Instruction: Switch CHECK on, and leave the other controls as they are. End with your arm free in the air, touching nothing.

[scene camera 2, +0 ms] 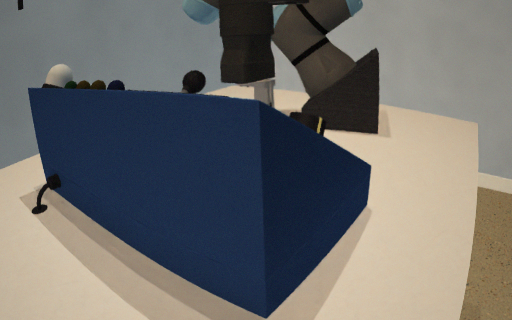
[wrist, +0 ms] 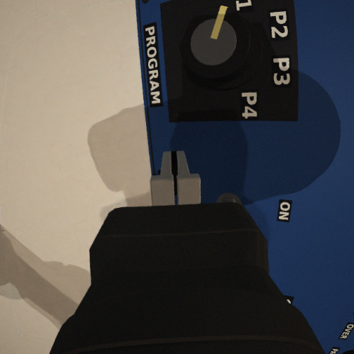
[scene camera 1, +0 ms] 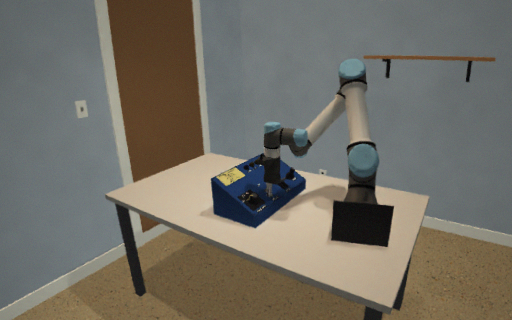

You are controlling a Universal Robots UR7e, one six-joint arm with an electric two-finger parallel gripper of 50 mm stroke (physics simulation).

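Pixels of known places: gripper, between the fingertips: [scene camera 1: 269, 195]; arm's base, origin of its link: [scene camera 2: 334, 80] [scene camera 1: 360, 209].
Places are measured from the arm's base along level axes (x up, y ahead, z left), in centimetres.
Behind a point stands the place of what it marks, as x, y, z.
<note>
The blue sloped control box [scene camera 1: 232, 206] {-1.7, 51.5, 22.9} [scene camera 2: 150, 165] {3.0, 63.8, 11.1} [wrist: 320, 245] stands on the table. My gripper [scene camera 1: 269, 194] {-0.1, 41.3, 7.7} [wrist: 173, 164] is shut and empty, pointing down low over the lower part of the panel. In the second scene view its fingertips are hidden behind the box. In the wrist view the tips are beside the front edge of the panel, on the side away from the ON label [wrist: 284, 210]. A small grey round part of the CHECK switch [wrist: 228, 198] shows beside the gripper body; the rest is hidden, so its lean and any contact cannot be told.
The PROGRAM knob [scene camera 1: 251, 199] {1.6, 44.2, 18.0} [scene camera 2: 307, 121] {3.1, 46.2, 16.9} [wrist: 213, 42] is near the fingers, its yellow line towards P1. A black ball-topped control [scene camera 2: 194, 81] {5.4, 40.1, -6.7}, small coloured domes [scene camera 2: 116, 85] {9.3, 60.3, 0.8} and a white dome [scene camera 2: 59, 76] {10.7, 60.1, -18.8} rise from the panel. A black cable [scene camera 2: 42, 195] {-7.2, 68.0, -18.1} leaves the box's back.
</note>
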